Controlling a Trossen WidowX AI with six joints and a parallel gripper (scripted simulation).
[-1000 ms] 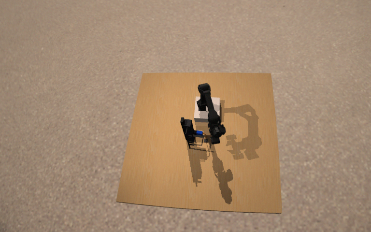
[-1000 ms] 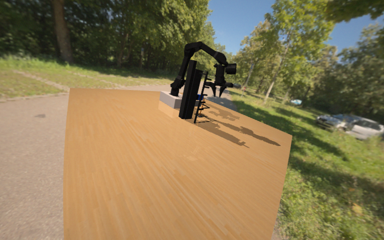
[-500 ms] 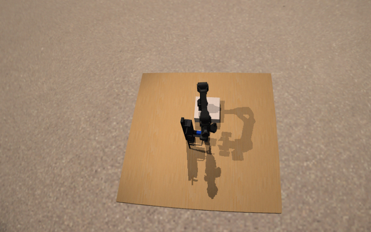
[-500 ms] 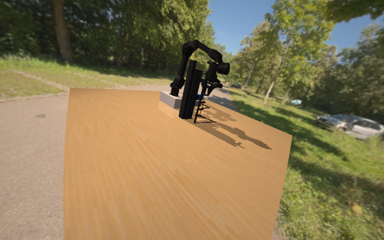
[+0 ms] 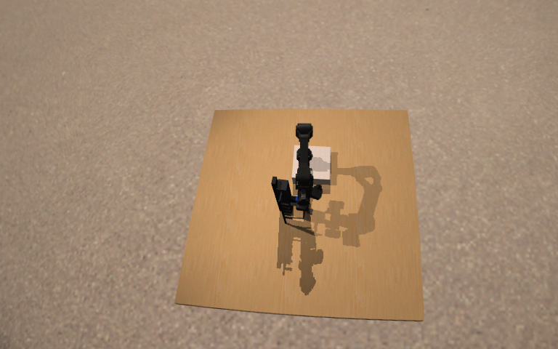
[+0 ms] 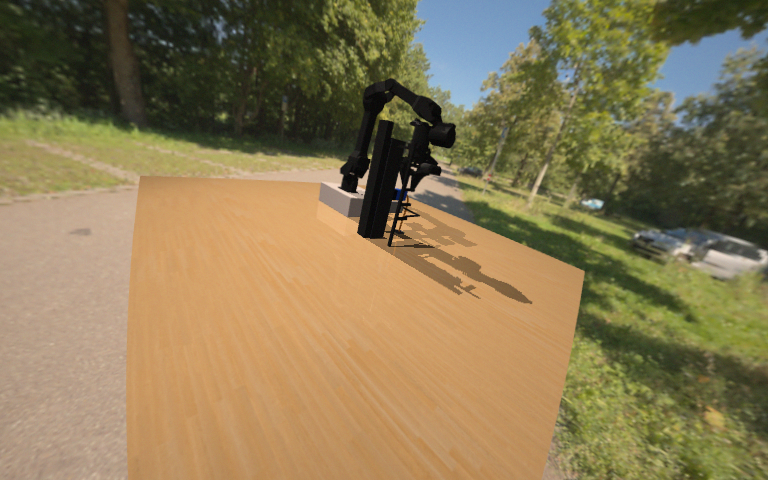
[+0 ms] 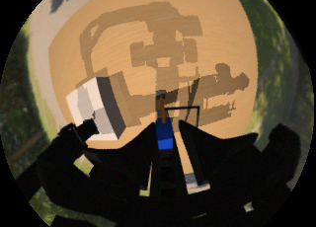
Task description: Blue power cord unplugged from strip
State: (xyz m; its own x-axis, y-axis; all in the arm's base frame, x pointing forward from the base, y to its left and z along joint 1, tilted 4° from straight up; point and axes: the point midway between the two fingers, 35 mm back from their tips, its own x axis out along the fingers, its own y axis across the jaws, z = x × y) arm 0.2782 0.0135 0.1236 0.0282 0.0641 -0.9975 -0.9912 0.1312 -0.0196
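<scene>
Now: the blue plug 5 cm to the right of my gripper tip, 1 cm below it and 1 cm behind it. Round my gripper tip: power strip 12 cm to the right, 2 cm behind, 1 cm below.
</scene>
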